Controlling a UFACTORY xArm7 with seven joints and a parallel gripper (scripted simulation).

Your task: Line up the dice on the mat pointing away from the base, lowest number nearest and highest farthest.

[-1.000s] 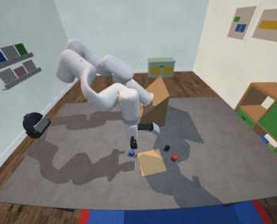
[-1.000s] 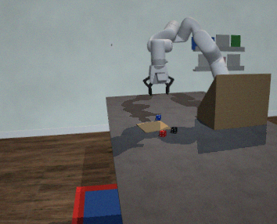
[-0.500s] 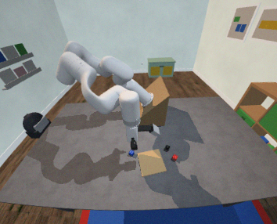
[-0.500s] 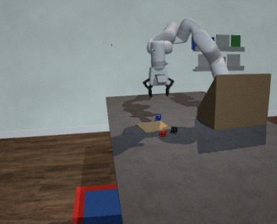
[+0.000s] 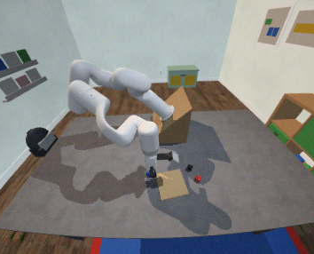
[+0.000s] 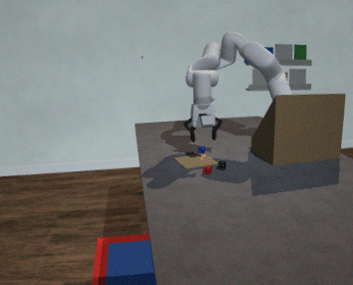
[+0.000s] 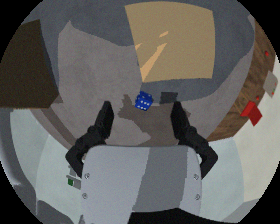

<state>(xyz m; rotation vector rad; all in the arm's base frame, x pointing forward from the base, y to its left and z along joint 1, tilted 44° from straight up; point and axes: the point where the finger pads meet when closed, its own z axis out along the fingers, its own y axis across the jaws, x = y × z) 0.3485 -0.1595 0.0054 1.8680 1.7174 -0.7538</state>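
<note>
The blue die lies 3 cm to the right of my hand and 6 cm below it. Also, from my hand: tan mat 6 cm ahead, 9 cm to the left, 7 cm below; then red die 6 cm ahead, 23 cm to the left, 6 cm below; then black die 1 cm behind, 20 cm to the left, 6 cm below.
</note>
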